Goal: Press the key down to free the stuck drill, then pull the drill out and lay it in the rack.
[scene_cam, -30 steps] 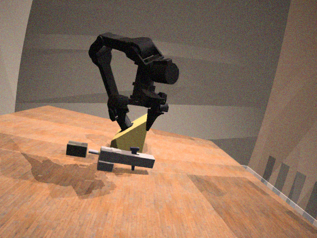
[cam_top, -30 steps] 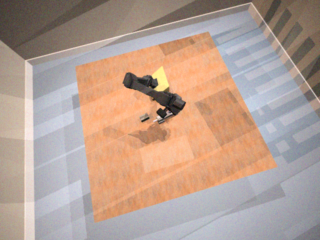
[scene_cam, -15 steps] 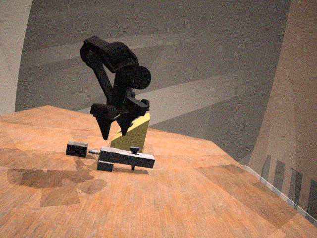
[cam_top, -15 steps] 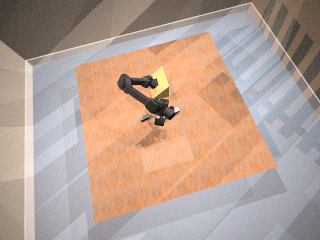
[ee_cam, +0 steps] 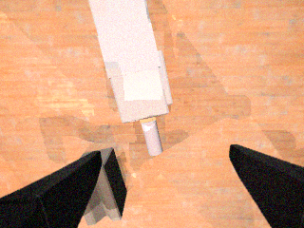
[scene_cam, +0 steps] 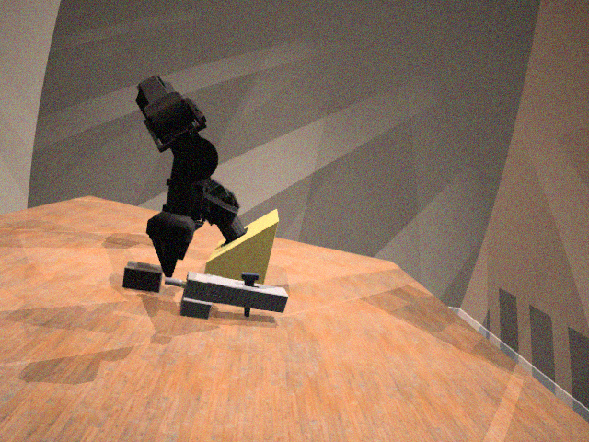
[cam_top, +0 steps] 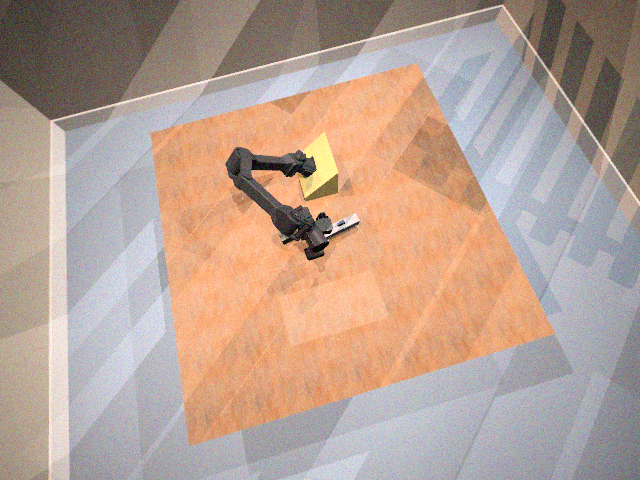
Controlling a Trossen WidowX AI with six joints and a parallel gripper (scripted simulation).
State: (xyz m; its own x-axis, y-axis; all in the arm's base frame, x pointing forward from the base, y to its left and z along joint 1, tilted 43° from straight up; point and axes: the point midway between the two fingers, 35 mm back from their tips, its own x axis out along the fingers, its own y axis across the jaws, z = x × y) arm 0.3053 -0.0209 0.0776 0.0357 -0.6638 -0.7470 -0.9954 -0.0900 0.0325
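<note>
The drill lies 2 cm behind my gripper tip, 5 cm to the left of it and 3 cm below it. Also, from my gripper tip: blue key (4 cm behind, 13 cm to the left, 3 cm below); then grey housing (3 cm behind, 10 cm to the left, 4 cm below); then dark grey rack (7 cm behind, 8 cm to the right, 6 cm below).
</note>
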